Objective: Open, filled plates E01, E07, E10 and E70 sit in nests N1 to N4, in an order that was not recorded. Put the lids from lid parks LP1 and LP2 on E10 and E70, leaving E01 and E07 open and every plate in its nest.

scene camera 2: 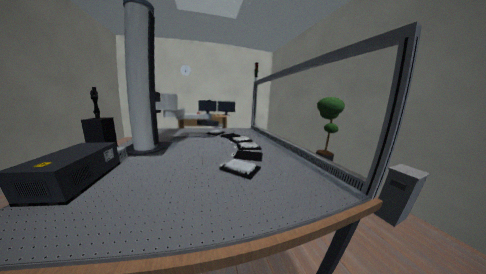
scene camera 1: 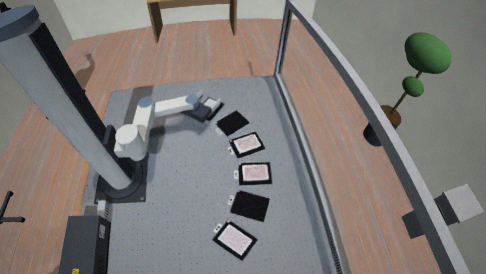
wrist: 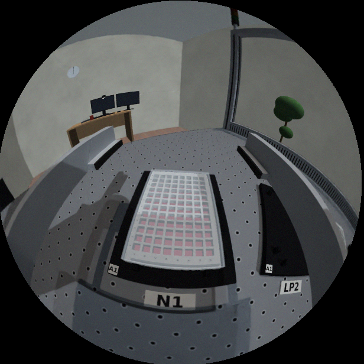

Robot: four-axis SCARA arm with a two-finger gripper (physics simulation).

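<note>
What I can see here is a nest N1 [wrist: 153, 276], and with it a clear grey lid [wrist: 175, 225]. A lid park LP2 [wrist: 278, 230] is visible to me as well.
</note>
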